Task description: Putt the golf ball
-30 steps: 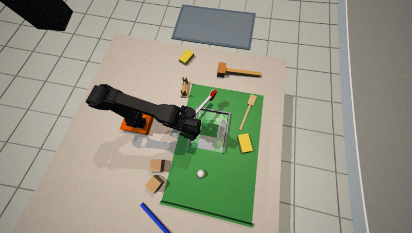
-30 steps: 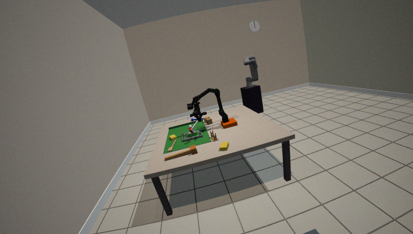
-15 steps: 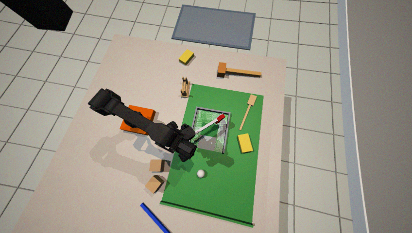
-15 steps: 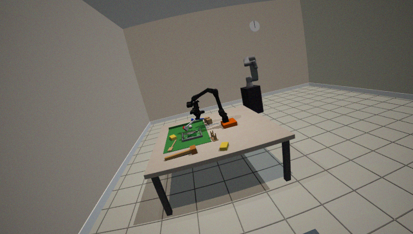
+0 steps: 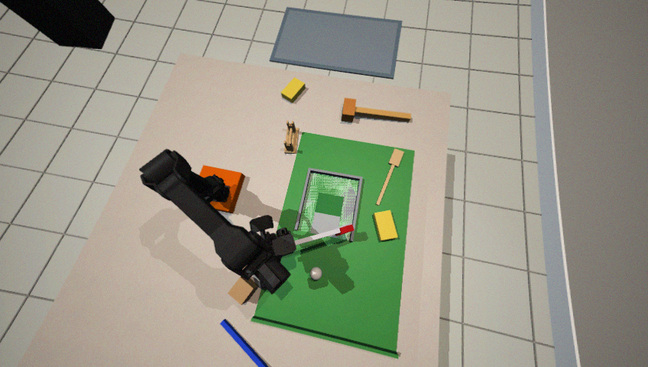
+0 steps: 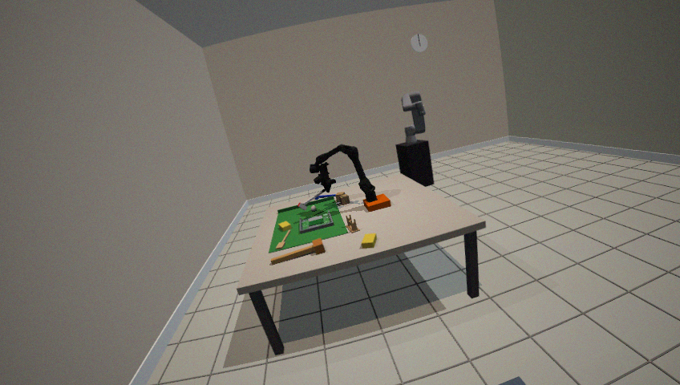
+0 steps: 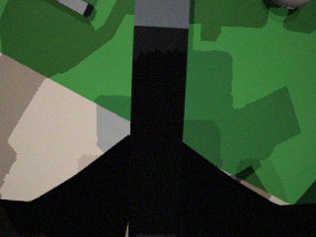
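Now: gripper tip 110 mm short of the red putter and 40 mm to the right of it. From my gripper tip the other things lie so: white golf ball: 130 mm ahead, 110 mm below, 70 mm to the right; green mat: 210 mm ahead, 130 mm below, 100 mm to the left; blue rod: 330 mm to the right, 120 mm below, 40 mm behind.
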